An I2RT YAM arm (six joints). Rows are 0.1 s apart.
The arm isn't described. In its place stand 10 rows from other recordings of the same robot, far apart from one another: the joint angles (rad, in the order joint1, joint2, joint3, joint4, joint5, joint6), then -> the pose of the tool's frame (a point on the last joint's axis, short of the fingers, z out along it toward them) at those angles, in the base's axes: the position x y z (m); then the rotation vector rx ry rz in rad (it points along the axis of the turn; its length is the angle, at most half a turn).
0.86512, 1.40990, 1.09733, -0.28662, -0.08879, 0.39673 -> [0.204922 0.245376 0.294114 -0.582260 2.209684 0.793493]
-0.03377, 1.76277, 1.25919, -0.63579, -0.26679, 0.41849 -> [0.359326 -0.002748 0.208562 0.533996 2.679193 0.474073]
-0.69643, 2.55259, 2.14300, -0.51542, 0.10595, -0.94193 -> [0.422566 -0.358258 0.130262 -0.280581 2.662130 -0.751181]
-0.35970, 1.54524, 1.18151, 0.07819, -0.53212, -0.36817 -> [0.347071 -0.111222 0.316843 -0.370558 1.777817 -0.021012]
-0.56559, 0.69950, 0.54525, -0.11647, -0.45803, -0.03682 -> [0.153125 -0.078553 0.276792 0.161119 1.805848 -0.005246]
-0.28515, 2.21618, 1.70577, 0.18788, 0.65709, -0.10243 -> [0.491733 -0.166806 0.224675 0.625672 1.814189 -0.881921]
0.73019, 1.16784, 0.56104, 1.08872, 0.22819, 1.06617 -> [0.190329 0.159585 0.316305 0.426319 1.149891 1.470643]
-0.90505, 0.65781, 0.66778, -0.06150, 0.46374, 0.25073 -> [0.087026 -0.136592 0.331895 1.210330 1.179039 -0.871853]
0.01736, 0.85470, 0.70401, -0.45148, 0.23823, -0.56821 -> [0.187539 -0.005146 0.273686 -0.503771 2.152490 -0.569769]
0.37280, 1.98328, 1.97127, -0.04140, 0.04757, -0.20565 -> [0.448520 0.173593 0.406563 -0.428204 1.567455 0.090041]
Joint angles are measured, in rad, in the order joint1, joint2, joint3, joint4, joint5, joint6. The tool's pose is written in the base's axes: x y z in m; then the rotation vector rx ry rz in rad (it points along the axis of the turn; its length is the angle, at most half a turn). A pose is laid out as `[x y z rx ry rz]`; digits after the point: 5 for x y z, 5 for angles.
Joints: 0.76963, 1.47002, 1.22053, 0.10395, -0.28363, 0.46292
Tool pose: [0.24637 0.25259 0.35812 -0.50501 1.78232 1.13247]
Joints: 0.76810, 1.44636, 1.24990, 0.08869, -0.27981, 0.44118
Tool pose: [0.24261 0.24803 0.37484 -0.51561 1.73288 1.12310]
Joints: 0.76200, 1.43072, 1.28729, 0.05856, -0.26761, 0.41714
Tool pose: [0.24103 0.24302 0.39010 -0.51728 1.69959 1.09772]
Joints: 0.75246, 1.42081, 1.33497, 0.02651, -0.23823, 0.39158
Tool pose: [0.24114 0.23727 0.40687 -0.50190 1.66518 1.05552]
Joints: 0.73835, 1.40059, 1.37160, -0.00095, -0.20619, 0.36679
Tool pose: [0.23968 0.22798 0.42330 -0.47864 1.62857 1.00908]
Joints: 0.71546, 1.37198, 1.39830, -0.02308, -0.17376, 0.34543
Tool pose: [0.23769 0.21472 0.43908 -0.44406 1.59102 0.95885]
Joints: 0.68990, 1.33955, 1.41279, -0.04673, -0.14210, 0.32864
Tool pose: [0.23485 0.20033 0.45114 -0.40585 1.56600 0.90801]
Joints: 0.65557, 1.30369, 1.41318, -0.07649, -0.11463, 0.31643
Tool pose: [0.23263 0.18404 0.45816 -0.36330 1.56003 0.85305]
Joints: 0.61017, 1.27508, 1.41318, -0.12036, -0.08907, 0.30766
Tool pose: [0.23332 0.16700 0.46114 -0.31411 1.57719 0.78857]
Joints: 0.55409, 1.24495, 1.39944, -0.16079, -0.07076, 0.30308
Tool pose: [0.23495 0.14834 0.45990 -0.25983 1.60332 0.72261]
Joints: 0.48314, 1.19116, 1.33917, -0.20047, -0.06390, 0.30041
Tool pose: [0.23362 0.12513 0.44844 -0.20188 1.65090 0.65142]
